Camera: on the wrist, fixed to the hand. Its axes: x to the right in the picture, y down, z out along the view.
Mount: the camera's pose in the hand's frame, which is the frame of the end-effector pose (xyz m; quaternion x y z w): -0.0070 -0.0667 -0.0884 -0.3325 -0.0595 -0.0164 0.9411
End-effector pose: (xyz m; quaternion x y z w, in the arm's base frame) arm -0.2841 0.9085 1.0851 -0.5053 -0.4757 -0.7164 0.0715
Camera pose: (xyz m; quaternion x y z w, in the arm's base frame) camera -0.3776 0.8750 1.0357 0.5341 0.2220 0.8035 0.1408
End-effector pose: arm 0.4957 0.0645 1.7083 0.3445 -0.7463 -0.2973 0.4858
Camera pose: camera 0.5950 0.0214 1.6838 0.1572 -0.6267 -0.5564 0.5224
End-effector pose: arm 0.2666 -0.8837 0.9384 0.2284 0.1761 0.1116 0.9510
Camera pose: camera 0.2349 -0.9089 0.8351 -0.0975 0.0758 0.1344 0.9832
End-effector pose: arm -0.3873 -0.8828 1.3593 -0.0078 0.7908 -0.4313 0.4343
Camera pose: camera -0.4684 -0.8623 1.4322 -0.1904 0.8616 -0.1496 0.4461
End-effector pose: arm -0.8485 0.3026 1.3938 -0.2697 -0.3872 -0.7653 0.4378
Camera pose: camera -0.9103 0.2537 1.3157 -0.4386 -0.1404 -0.8401 0.2867
